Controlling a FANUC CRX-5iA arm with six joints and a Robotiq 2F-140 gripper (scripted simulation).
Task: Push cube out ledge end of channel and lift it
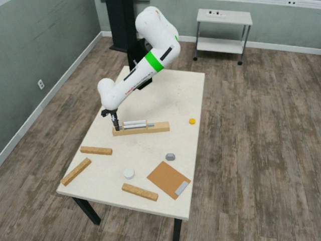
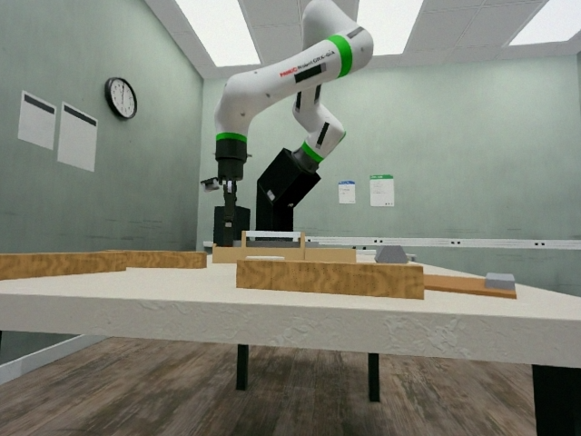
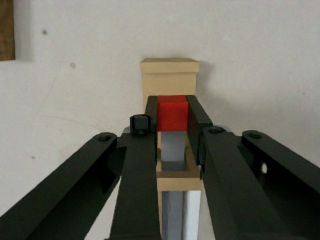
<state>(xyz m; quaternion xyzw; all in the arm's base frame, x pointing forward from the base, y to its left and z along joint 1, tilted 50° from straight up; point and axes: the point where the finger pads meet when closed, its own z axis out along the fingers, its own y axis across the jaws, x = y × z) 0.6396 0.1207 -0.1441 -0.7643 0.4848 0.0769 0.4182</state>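
Right now my hand is 11 cm to the right of the channel, 7 cm past it and 3 cm above it. From my hand the other things lie so: red cube: 2 cm below; white disc: 27 cm ahead, 26 cm to the left, 6 cm below; flat grey stick: 18 cm to the left, 12 cm behind, 3 cm below.
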